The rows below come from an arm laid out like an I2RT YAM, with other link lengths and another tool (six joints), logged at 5 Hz.
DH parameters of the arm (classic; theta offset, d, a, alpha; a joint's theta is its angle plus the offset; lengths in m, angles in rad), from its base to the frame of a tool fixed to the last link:
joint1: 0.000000 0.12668 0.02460 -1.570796
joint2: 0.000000 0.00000 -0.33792 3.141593
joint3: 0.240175 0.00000 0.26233 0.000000
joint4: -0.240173 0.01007 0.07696 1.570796
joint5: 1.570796 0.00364 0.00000 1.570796
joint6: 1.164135 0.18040 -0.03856 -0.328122
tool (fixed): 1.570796 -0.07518 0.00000 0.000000
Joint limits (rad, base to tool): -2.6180..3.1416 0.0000..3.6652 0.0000..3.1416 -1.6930..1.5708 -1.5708..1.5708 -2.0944..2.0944
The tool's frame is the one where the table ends.
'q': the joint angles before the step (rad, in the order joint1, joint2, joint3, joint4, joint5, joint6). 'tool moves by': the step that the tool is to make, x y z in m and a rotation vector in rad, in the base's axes. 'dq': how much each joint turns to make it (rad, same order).
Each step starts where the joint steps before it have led.
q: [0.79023, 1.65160, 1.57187, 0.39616, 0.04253, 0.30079]
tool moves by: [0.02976, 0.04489, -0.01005, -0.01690, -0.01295, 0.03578]
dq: [0.01297, 0.15413, 0.14688, 0.00459, -0.02822, -0.01297]
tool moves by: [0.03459, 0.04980, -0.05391, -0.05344, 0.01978, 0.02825]
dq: [0.01106, 0.16134, 0.05145, 0.05761, -0.02289, -0.01678]
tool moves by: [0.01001, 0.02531, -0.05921, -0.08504, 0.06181, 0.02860]
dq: [0.01258, 0.05684, -0.07018, 0.02250, -0.01832, -0.00916]
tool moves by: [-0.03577, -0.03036, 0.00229, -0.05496, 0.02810, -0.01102]
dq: [0.01298, -0.15754, -0.18306, -0.03436, 0.02176, -0.01907]
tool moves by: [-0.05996, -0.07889, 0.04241, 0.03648, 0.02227, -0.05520]
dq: [-0.00038, -0.29566, -0.19458, -0.08964, 0.05874, 0.03510]
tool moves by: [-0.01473, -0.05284, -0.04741, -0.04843, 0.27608, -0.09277]
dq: [-0.02519, -0.15791, -0.14150, -0.25444, 0.06598, 0.17127]
